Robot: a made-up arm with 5 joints. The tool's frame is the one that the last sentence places.
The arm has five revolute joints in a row. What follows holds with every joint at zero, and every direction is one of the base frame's.
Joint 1 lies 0.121 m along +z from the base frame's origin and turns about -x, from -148.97 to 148.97 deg.
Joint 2 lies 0.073 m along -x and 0.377 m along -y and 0.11 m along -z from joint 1 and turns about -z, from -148.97 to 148.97 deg.
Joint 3 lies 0.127 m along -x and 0.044 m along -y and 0.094 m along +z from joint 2 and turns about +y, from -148.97 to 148.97 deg.
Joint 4 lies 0.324 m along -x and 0.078 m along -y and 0.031 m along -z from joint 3 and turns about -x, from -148.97 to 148.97 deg.
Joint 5 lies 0.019 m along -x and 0.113 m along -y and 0.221 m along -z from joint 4 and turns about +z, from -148.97 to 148.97 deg.
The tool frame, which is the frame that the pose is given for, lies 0.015 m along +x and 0.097 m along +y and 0.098 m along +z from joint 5; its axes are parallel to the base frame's.
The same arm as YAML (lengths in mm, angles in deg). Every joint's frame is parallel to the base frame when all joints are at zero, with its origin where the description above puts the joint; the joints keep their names.
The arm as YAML. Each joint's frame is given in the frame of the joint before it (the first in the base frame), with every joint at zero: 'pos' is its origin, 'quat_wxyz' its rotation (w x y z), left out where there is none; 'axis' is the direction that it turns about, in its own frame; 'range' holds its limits. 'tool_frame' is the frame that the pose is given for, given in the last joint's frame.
length_unit: mm
angle_unit: deg
joints:
  - joint: joint 1
    pos: [0.0, 0.0, 121.0]
    axis: "-x"
    range: [-148.97, 148.97]
  - joint: joint 2
    pos: [-73.0, -377.0, -110.0]
    axis: "-z"
    range: [-148.97, 148.97]
  - joint: joint 3
    pos: [-127.0, -44.0, 94.0]
    axis: "+y"
    range: [-148.97, 148.97]
  - joint: joint 4
    pos: [-324.0, -78.0, -31.0]
    axis: "-x"
    range: [-148.97, 148.97]
  - joint: joint 5
    pos: [-19.0, -113.0, -221.0]
    axis: "+z"
    range: [-148.97, 148.97]
tool_frame:
  pos: [15.0, 97.0, 98.0]

